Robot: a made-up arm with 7 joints.
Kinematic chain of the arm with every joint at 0, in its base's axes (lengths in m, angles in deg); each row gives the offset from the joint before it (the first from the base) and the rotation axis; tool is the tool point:
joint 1: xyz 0 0 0.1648 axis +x
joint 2: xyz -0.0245 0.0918 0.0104 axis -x
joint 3: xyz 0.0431 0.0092 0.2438 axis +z
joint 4: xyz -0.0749 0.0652 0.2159 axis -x
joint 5: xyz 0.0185 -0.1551 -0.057 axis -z
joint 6: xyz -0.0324 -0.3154 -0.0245 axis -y
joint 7: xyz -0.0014 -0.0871 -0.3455 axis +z
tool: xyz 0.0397 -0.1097 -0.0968
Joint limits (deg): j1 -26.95..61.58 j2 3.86..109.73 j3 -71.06..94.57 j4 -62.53..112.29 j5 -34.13..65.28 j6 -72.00..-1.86 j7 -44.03..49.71
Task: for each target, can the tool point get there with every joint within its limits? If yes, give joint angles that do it. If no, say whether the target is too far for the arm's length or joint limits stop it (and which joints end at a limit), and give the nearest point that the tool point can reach.
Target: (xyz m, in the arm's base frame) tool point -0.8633 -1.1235 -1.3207
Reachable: no: too far | nearest point -0.3140 -0.2490 -0.5520 | short by 1.287 m
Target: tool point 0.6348 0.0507 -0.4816
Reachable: no: joint limits stop it (at a limit: joint 1, joint 2, joint 3, joint 5, joint 6) | nearest point 0.6616 0.1521 -0.3849 | short by 0.143 m
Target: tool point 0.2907 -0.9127 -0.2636
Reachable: no: joint limits stop it (at a limit: joint 1, joint 2) | nearest point 0.2449 -0.8186 -0.1341 | short by 0.166 m
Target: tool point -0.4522 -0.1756 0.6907
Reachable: yes | joints 32.93 88.83 -26.71 5.42 -12.47 -25.90 -27.86
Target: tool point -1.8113 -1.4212 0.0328
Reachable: no: too far | nearest point -0.6743 -0.7673 0.3332 | short by 1.346 m
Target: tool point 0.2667 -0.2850 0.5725
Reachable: yes | joints -2.72 55.01 70.72 -10.83 14.72 -37.56 7.23
